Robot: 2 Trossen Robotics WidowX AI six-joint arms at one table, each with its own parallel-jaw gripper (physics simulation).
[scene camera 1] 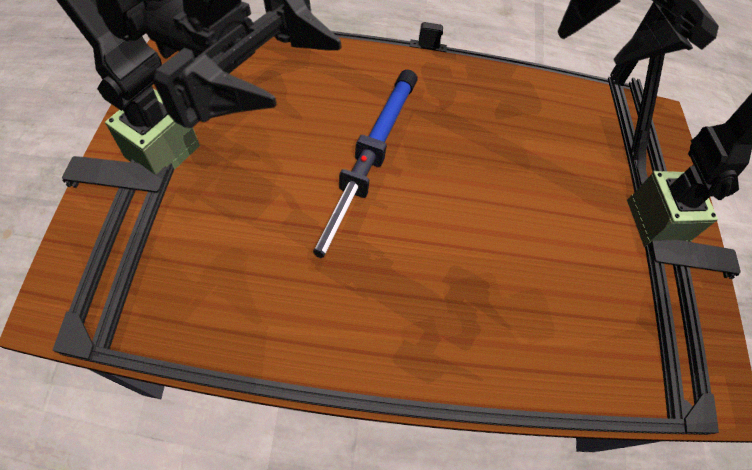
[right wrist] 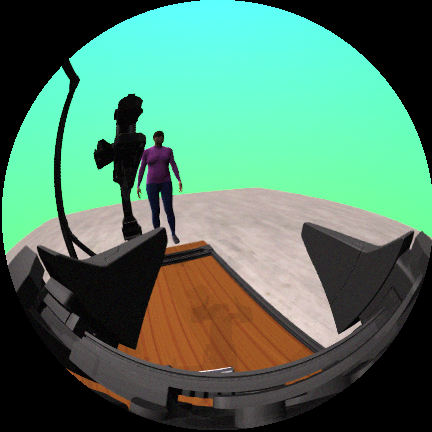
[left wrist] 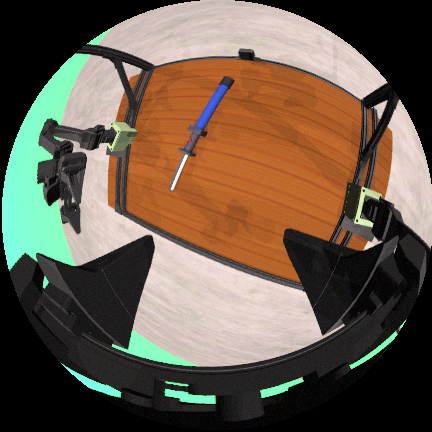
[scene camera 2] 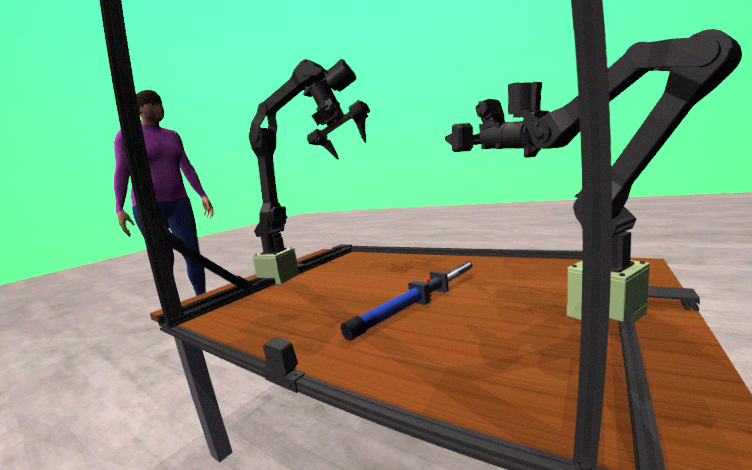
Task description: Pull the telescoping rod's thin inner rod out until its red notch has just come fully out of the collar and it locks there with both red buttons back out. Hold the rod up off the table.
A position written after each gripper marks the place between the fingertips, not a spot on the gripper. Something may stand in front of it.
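Observation:
In scene camera 1 there's the left gripper (scene camera 1: 589, 50), and the left gripper is open and holds nothing. The right gripper (scene camera 1: 309, 71) is open too, and the right gripper holds nothing; there's also a telescoping rod (scene camera 1: 373, 147). The left wrist view has the telescoping rod (left wrist: 226, 81), the left gripper (left wrist: 219, 239) and the right gripper (left wrist: 77, 219). From the right wrist you get the left gripper (right wrist: 128, 194) and the right gripper (right wrist: 236, 232). Scene camera 2 shows the telescoping rod (scene camera 2: 419, 292), along with the left gripper (scene camera 2: 351, 151) and the right gripper (scene camera 2: 458, 138).

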